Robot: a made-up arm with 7 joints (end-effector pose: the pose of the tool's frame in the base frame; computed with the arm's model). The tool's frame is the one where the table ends. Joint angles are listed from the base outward.
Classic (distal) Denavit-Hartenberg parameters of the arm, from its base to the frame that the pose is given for. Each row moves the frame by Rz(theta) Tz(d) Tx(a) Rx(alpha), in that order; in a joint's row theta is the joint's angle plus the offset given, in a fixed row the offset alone. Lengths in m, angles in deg.
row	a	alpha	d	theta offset
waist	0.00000	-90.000	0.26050	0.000
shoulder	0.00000	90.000	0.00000	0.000
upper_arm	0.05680	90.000	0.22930	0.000
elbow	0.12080	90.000	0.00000	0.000
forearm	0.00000	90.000	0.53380	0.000
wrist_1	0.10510	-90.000	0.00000	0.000
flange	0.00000	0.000	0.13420	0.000
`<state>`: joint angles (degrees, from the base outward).
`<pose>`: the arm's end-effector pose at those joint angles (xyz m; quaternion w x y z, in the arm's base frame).
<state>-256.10 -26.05 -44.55 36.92 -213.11 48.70 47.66</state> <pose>0.2739 0.5818 0.2339 0.3956 -0.2356 0.5548 0.6930</pose>
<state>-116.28 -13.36 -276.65 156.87 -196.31 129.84 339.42</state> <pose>0.1125 0.2088 1.0542 0.5259 -0.2897 -0.7740 -0.2013</pose>
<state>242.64 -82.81 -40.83 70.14 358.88 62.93 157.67</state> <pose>-0.4320 0.1933 0.8061 0.4204 0.6789 0.2442 -0.5502</pose>
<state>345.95 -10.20 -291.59 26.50 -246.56 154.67 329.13</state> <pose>0.1496 0.4213 0.1675 0.6969 -0.2419 -0.2158 0.6397</pose>
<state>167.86 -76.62 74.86 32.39 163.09 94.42 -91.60</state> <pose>-0.3089 -0.5469 0.3388 0.3909 0.5689 -0.3857 0.6122</pose>
